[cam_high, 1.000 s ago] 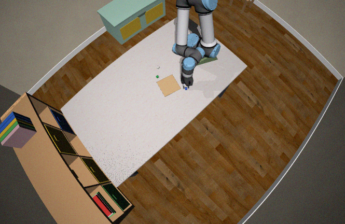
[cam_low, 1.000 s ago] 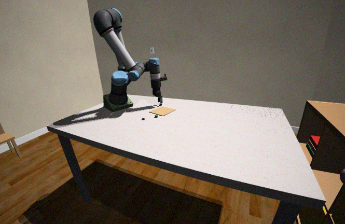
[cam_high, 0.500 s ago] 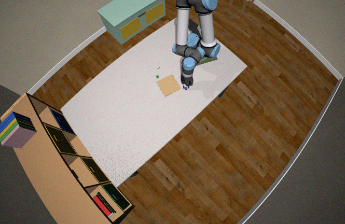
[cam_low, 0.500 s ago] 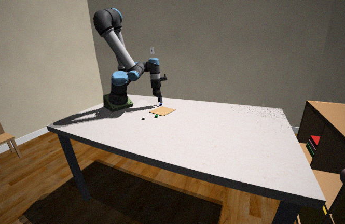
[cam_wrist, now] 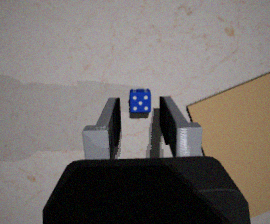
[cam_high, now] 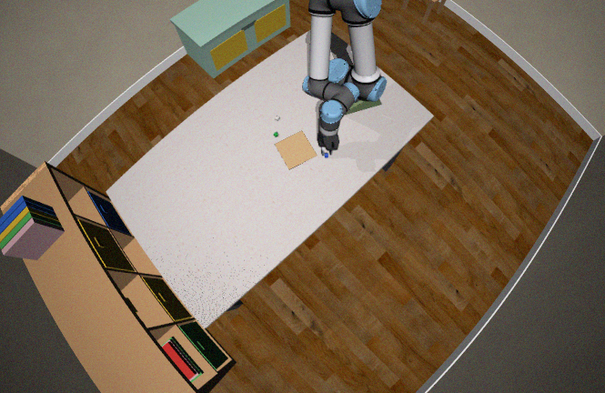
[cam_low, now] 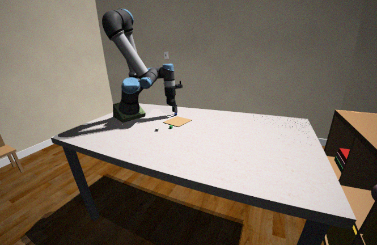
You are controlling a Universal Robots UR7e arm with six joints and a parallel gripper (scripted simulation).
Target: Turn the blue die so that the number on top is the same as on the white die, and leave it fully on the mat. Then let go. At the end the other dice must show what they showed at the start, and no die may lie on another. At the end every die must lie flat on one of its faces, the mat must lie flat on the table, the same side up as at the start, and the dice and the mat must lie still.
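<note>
The blue die lies 3 cm below my hand. The rest, counted from my hand: green die (8 cm ahead, 23 cm to the right, 3 cm below); white die (2 cm ahead, 29 cm to the right, 3 cm below); tan mat (7 cm ahead, 12 cm to the right, 4 cm below).
</note>
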